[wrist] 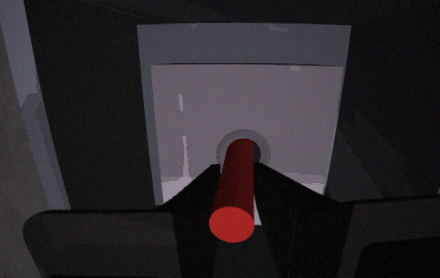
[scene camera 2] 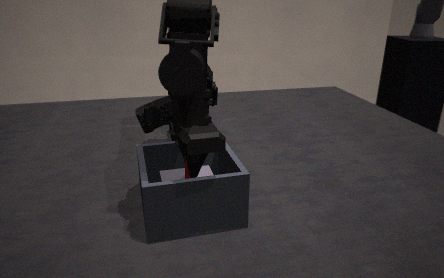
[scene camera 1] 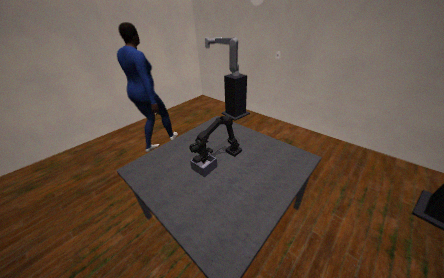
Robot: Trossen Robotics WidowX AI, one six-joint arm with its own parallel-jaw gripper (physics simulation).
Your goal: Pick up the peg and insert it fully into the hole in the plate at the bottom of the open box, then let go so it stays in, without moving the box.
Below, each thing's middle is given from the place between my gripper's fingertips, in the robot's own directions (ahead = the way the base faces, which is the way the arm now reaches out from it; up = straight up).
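Scene:
Pale plate (wrist: 288, 110): 10 mm to the right of my hand and 30 mm below it. The red peg (wrist: 232, 218) is right at my hand. Relative to the grey box (scene camera 2: 176, 209), my hand is 10 mm to the left and 20 mm above.

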